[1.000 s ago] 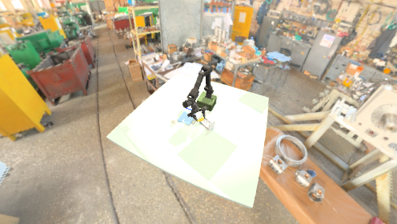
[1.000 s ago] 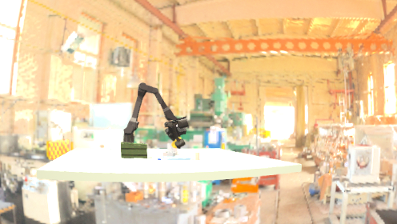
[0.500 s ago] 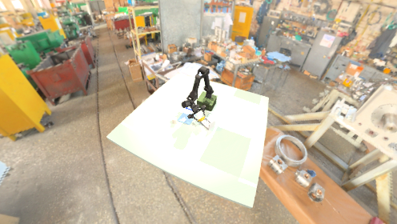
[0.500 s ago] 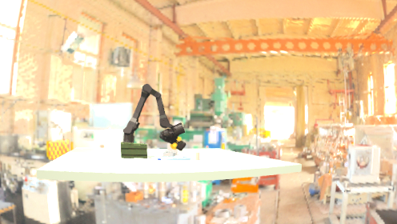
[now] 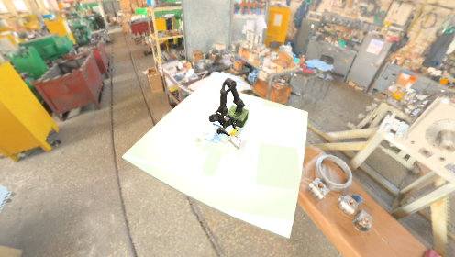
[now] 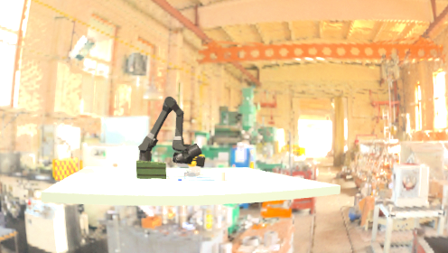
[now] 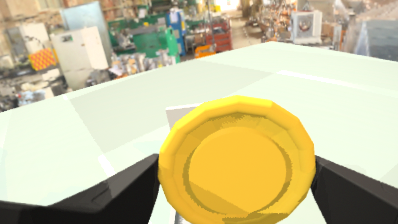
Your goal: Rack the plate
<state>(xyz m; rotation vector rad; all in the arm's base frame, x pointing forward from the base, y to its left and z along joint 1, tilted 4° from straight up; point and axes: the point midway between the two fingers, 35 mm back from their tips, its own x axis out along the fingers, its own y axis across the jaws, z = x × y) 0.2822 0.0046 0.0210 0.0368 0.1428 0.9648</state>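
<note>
Right now the white dish rack is 1 cm ahead of my gripper tip, 4 cm to the left of it and 7 cm below it. The rest, counted from my gripper tip: yellow plate 1 cm to the right; light blue mat 2 cm behind, 17 cm to the right, 9 cm below; blue spoon 14 cm behind, 20 cm to the right, 9 cm below.
</note>
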